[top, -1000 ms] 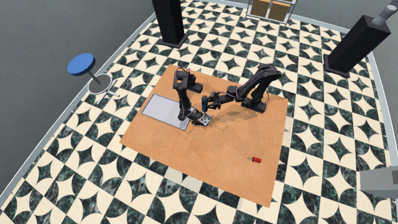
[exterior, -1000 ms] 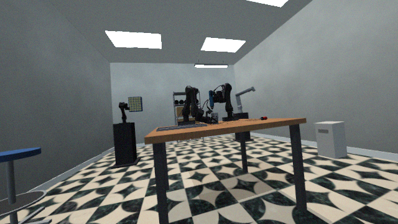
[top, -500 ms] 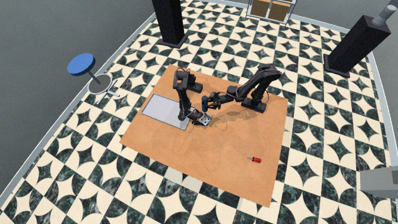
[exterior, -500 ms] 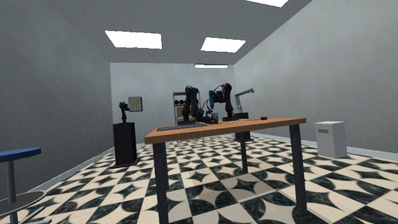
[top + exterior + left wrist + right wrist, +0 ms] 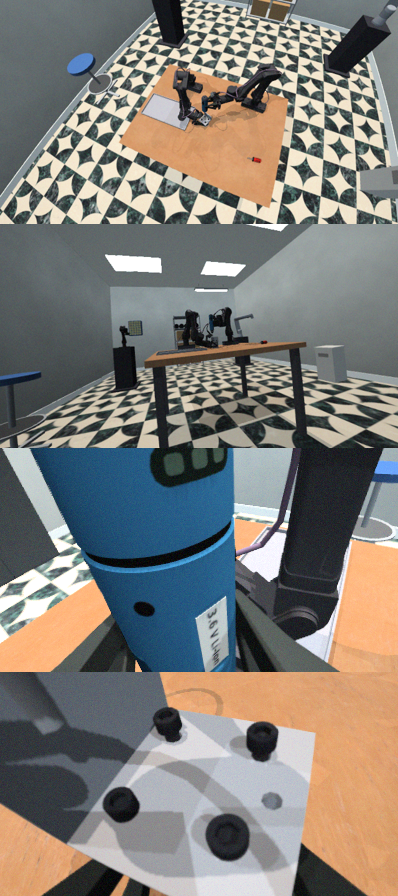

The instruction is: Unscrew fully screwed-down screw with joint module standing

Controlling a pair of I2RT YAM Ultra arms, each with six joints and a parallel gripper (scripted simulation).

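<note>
My right hand is right at the round joint module. Also, from my right hand: grey mat (33 cm to the right, 2 cm below, 1 cm ahead); grey bracket (5 cm above); screw (5 cm above, 2 cm to the right, 1 cm ahead).
</note>
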